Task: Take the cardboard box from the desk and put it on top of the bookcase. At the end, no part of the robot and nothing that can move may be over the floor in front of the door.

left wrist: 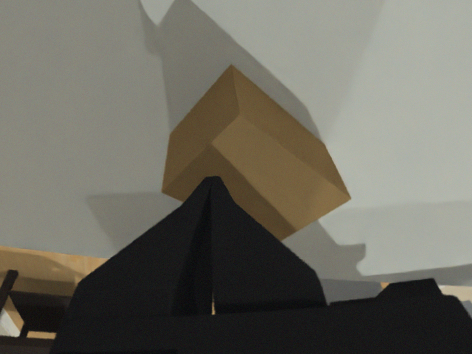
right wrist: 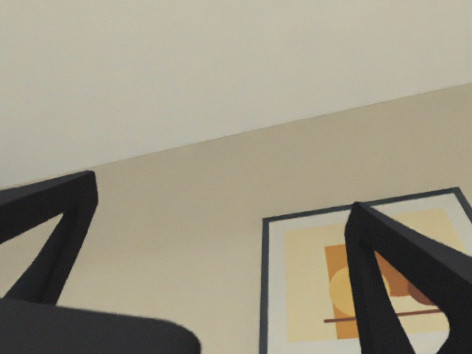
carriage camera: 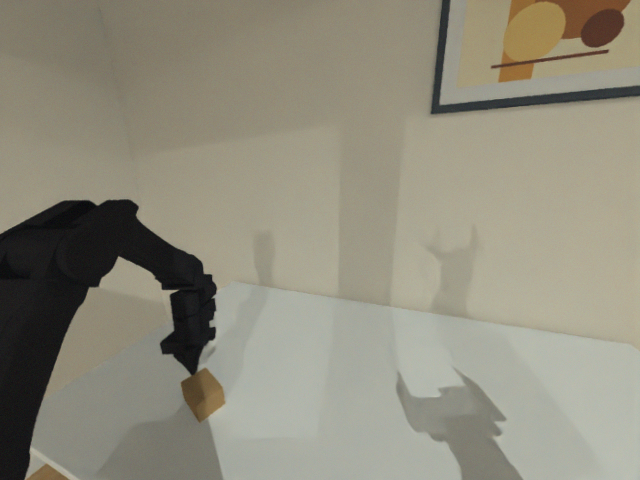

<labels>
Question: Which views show the brown cardboard box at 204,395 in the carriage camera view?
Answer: The left wrist view and the carriage camera view only.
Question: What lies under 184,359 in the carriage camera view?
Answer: My left gripper.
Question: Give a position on a white desk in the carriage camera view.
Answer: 307,379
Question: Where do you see a framed picture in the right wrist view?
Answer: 306,293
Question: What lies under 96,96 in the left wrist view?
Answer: A white desk.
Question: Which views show my right gripper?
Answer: The right wrist view only.
</labels>
